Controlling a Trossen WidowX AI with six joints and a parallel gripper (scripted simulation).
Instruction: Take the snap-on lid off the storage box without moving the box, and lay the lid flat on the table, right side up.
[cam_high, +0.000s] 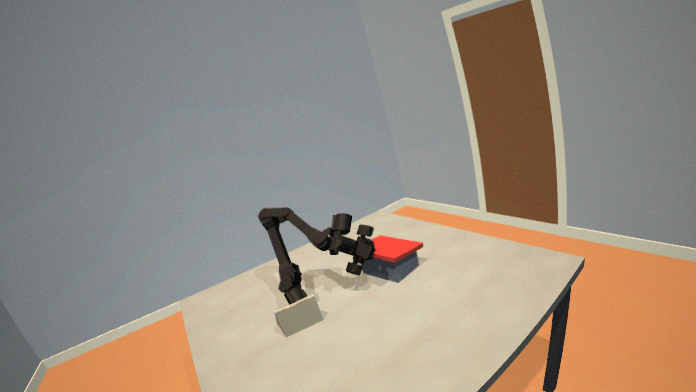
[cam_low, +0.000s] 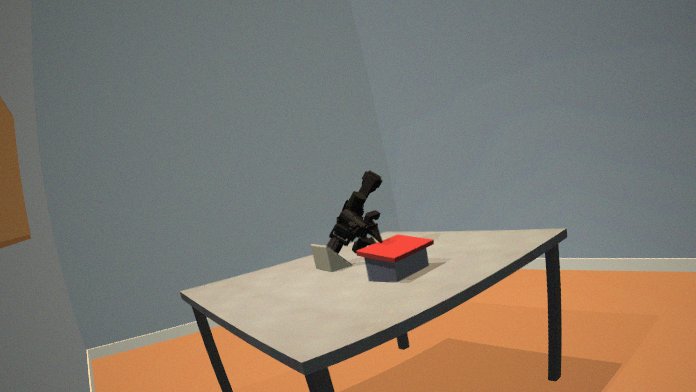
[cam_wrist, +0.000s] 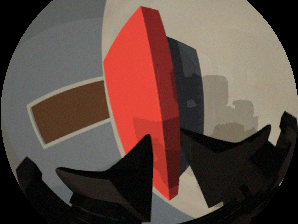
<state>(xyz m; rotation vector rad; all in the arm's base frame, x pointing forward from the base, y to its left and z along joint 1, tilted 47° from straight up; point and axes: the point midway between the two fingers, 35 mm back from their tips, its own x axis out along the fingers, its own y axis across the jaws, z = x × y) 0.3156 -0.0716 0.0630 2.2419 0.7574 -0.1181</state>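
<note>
Right now the red lid is 8 cm ahead of my gripper tip, 1 cm to the left of it and 1 cm below it. Also, from my gripper tip: storage box (7 cm ahead, 6 cm below, 1 cm to the left).
</note>
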